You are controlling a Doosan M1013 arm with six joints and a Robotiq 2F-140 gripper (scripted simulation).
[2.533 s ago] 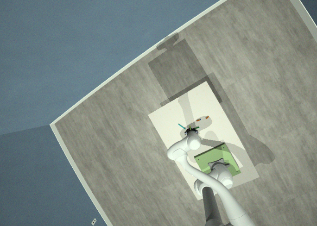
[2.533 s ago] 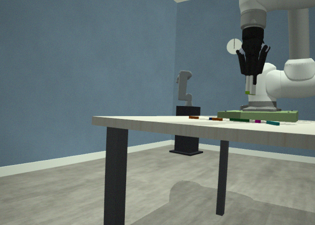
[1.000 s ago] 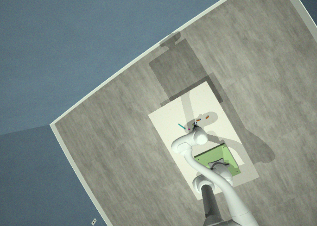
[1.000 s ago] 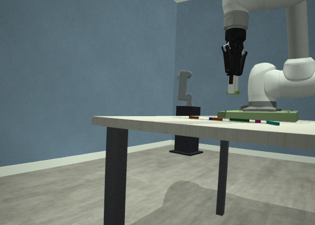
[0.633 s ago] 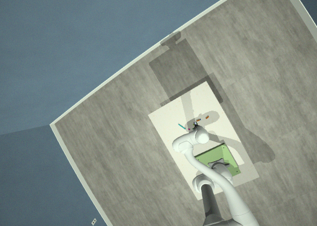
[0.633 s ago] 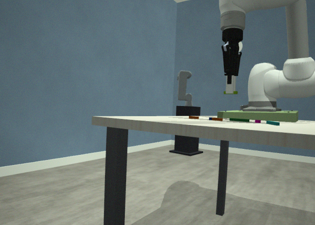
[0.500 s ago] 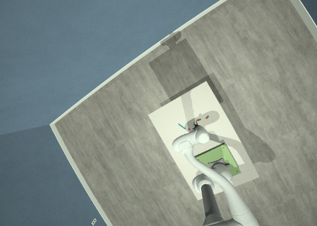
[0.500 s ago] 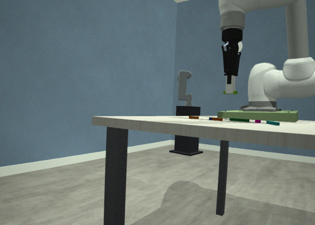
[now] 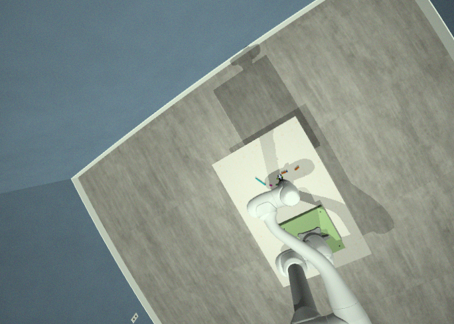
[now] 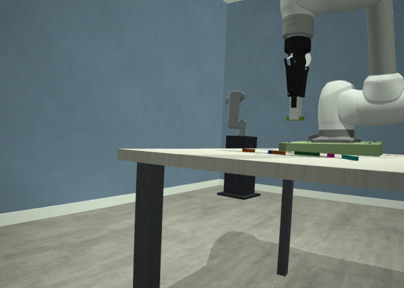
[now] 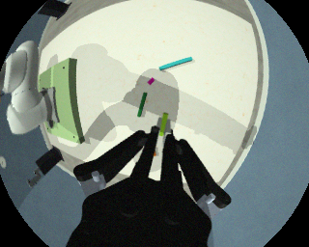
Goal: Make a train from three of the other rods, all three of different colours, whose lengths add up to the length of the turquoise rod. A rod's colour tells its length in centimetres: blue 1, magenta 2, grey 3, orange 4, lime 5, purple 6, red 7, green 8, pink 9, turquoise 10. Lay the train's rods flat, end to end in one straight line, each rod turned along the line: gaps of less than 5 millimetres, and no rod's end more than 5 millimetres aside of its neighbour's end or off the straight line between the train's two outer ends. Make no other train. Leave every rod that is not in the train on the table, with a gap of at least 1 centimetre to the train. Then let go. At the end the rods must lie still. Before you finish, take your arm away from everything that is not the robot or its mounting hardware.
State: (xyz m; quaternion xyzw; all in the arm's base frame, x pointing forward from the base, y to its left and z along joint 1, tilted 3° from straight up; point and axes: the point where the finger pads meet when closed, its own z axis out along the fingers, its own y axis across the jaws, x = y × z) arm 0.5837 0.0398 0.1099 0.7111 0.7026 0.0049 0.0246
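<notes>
Now: hand 130 mm above the small blue rod and 70 mm to the left of it. From my hand the other things lie so: green rod (130 mm below, 70 mm behind, 10 mm to the left); then magenta rod (130 mm below, 90 mm to the left, 60 mm behind); then lime rod (30 mm below).
</notes>
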